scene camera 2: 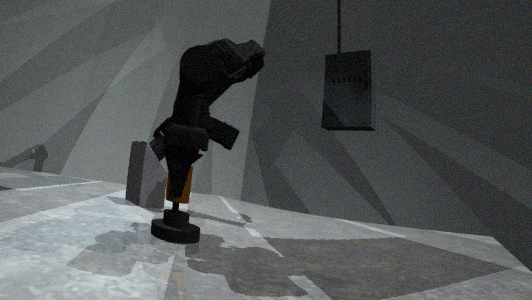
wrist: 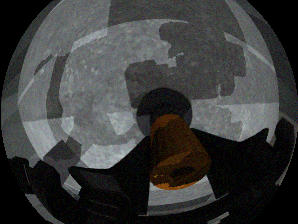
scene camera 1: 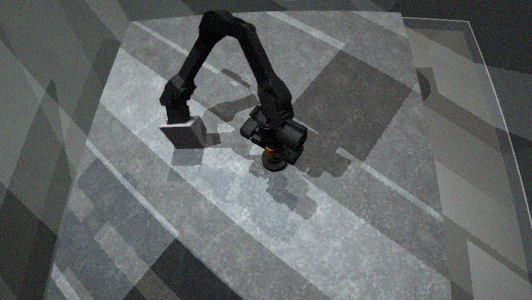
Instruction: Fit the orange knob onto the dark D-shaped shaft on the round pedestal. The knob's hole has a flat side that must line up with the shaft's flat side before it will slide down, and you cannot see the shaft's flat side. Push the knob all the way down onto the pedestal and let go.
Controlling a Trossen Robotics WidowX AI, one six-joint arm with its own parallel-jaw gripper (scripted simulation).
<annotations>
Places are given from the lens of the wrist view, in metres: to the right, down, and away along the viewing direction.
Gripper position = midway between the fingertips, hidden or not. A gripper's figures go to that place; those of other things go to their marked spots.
my gripper (wrist: pixel 170 136): 0.02, 0.02, 0.10
knob (wrist: pixel 177 160): 0.01, 0.02, 0.05
dark pedestal (wrist: pixel 161 101): 0.02, -0.02, 0.14
The marked spots on the dark pedestal and the knob are 0.10 m apart.
</annotations>
